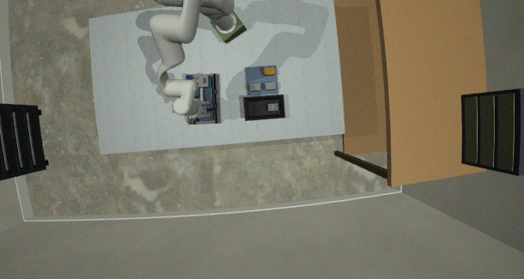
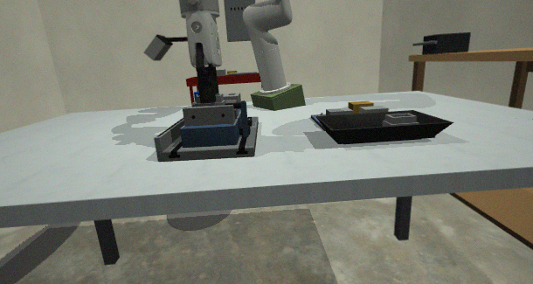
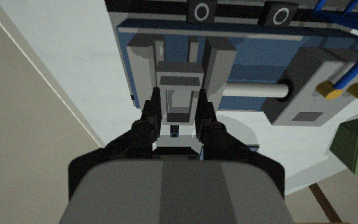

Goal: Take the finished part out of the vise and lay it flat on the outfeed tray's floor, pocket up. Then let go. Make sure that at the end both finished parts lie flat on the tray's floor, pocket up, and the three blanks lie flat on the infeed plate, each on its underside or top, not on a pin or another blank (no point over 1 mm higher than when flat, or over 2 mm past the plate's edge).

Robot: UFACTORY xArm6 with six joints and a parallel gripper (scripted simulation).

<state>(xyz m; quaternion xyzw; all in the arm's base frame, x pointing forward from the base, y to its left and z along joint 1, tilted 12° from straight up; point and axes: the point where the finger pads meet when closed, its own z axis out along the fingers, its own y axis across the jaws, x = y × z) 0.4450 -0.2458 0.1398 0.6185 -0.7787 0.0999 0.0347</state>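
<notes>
The vise lies 8 cm below my hand, 6 cm behind it and 2 cm to the left of it. The rest, counted from my hand: blue fixture plate (38 cm to the left, 12 cm below, 8 cm behind); then cylinder (16 cm behind, 4 cm to the left, 4 cm below); then brass block (44 cm to the left, 12 cm behind, 10 cm below).
</notes>
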